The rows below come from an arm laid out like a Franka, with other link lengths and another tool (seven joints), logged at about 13 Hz.
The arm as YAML. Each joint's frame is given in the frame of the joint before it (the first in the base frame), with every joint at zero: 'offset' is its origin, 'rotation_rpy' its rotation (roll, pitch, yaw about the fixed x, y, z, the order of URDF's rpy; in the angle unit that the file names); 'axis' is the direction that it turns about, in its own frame. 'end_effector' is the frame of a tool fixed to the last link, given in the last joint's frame.
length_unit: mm
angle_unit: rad
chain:
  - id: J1
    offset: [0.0, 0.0, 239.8]
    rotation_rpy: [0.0, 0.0, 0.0]
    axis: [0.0, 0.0, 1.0]
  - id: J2
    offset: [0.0, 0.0, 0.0]
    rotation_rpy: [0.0, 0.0, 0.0]
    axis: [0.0, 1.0, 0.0]
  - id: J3
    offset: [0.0, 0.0, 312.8]
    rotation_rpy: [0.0, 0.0, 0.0]
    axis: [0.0, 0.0, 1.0]
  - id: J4
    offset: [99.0, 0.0, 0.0]
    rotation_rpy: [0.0, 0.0, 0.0]
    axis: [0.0, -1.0, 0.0]
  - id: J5
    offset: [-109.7, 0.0, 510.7]
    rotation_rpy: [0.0, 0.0, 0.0]
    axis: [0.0, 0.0, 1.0]
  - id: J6
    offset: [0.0, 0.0, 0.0]
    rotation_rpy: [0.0, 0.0, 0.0]
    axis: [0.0, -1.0, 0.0]
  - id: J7
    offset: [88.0, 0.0, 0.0]
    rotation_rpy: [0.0, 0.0, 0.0]
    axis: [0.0, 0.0, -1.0]
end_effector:
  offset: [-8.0, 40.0, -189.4]
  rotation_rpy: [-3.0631, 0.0, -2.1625]
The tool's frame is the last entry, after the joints.
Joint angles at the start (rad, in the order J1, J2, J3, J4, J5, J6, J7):
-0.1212 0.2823 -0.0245 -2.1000 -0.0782 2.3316 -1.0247
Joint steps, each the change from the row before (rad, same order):
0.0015 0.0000 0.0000 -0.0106 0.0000 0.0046 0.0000
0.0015 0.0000 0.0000 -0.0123 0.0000 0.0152 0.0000
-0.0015 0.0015 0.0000 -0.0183 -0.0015 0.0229 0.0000
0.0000 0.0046 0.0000 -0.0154 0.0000 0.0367 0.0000
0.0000 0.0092 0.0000 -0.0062 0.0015 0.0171 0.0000
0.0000 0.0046 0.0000 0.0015 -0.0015 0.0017 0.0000
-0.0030 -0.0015 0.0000 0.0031 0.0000 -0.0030 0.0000
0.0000 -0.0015 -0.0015 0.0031 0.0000 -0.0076 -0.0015
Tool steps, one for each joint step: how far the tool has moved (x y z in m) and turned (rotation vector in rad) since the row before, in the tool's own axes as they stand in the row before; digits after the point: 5 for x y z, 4 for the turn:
-0.00307 0.00336 0.00467 -0.0051 -0.0031 -0.0019
-0.00265 0.00227 0.00505 0.0030 0.0006 -0.0022
-0.00192 0.00496 0.00842 0.0028 0.0011 -0.0008
-0.00156 0.00153 0.00840 0.0157 0.0060 -0.0016
-0.00160 0.00195 0.00783 0.0023 -0.0008 0.0003
0.00001 0.00016 0.00218 -0.0016 0.0001 -0.0013
0.00246 -0.00038 -0.00212 0.0012 0.0010 0.0032
0.00135 0.00005 -0.00199 -0.0031 -0.0007 0.0003

